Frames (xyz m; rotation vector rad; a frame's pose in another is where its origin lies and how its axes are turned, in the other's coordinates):
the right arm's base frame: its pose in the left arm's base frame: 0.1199 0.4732 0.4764 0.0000 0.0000 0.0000
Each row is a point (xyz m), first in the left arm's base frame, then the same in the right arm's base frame.
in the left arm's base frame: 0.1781 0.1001 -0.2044
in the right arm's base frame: 0.0582 -0.3731 -0.6808
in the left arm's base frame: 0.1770 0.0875 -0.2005
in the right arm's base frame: 0.0571 -0.3857 -0.6769
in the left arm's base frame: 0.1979 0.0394 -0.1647
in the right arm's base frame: 0.0780 -0.4338 -0.6411
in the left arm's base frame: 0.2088 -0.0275 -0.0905
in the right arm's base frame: 0.0889 -0.5007 -0.5669
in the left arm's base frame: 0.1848 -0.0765 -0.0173
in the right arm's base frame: 0.0649 -0.5497 -0.4937
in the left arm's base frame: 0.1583 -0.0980 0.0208
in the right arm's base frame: 0.0384 -0.5712 -0.4556
